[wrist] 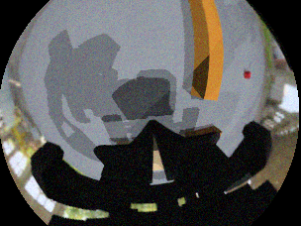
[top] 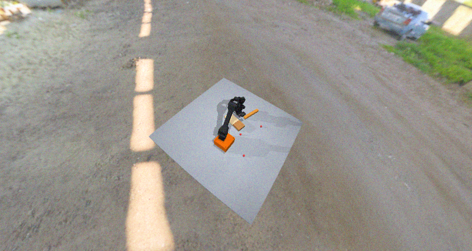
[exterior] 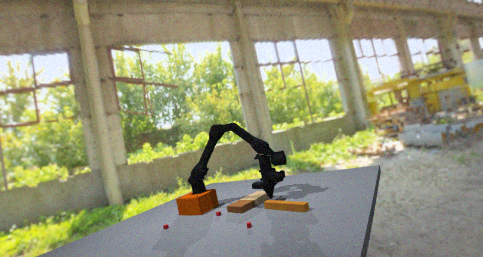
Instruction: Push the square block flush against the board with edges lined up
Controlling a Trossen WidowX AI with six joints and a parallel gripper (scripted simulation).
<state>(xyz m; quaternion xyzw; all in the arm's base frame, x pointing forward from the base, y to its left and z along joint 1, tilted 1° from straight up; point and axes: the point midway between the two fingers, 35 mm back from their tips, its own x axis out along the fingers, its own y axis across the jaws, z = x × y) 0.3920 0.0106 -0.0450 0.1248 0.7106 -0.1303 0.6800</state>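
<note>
Right now the pale tan flat block is 90 mm behind my gripper tip and 40 mm to the left of it. Round my gripper tip: long orange board: 100 mm ahead, 140 mm to the right; then brown square block: 130 mm behind, 80 mm to the right.
</note>
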